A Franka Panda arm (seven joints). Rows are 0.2 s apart.
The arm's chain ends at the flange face. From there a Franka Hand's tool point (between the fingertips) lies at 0.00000 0.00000 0.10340 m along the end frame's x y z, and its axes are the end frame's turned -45 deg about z.
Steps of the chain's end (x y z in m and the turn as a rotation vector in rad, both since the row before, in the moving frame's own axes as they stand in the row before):
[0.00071, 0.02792, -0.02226, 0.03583, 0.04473, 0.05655]
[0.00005, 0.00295, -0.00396, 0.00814, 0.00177, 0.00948]
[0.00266, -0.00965, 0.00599, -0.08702, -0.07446, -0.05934]
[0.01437, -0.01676, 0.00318, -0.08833, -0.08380, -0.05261]
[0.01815, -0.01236, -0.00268, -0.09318, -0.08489, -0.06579]
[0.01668, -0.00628, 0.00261, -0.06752, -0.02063, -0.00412]
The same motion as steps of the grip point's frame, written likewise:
[-0.01337, 0.02106, -0.02243, -0.00629, 0.05696, 0.05655]
[-0.00132, 0.00166, -0.00396, 0.00450, 0.00701, 0.00948]
[-0.00304, -0.00368, 0.00531, -0.00888, -0.11418, -0.05934]
[0.00947, -0.00103, 0.00241, -0.00320, -0.12171, -0.05261]
[0.00862, 0.00513, -0.00350, -0.00586, -0.12591, -0.06579]
[0.00980, 0.01079, 0.00235, -0.03316, -0.06233, -0.00412]

